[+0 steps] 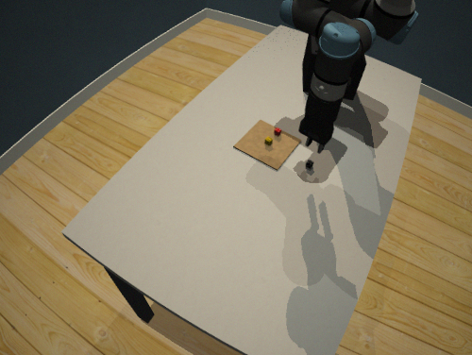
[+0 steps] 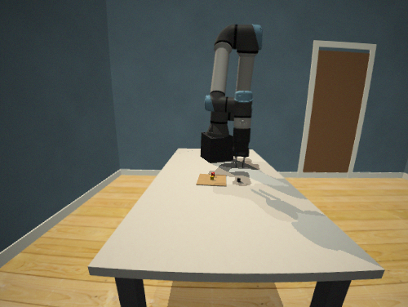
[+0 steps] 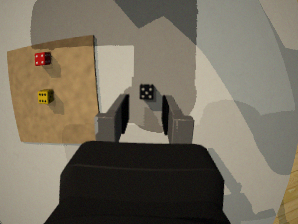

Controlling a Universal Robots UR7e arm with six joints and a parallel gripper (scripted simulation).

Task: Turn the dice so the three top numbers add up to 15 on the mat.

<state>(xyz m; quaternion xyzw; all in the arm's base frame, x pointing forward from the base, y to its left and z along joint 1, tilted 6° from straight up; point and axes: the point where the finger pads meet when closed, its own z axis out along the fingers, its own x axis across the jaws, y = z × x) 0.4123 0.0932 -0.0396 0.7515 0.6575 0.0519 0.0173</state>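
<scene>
The black die is 8 cm below my hand. Also, from my hand: yellow die (13 cm to the right, 8 cm below, 1 cm behind); then red die (13 cm to the right, 8 cm below, 6 cm behind); then brown mat (13 cm to the right, 9 cm below, 1 cm behind).
</scene>
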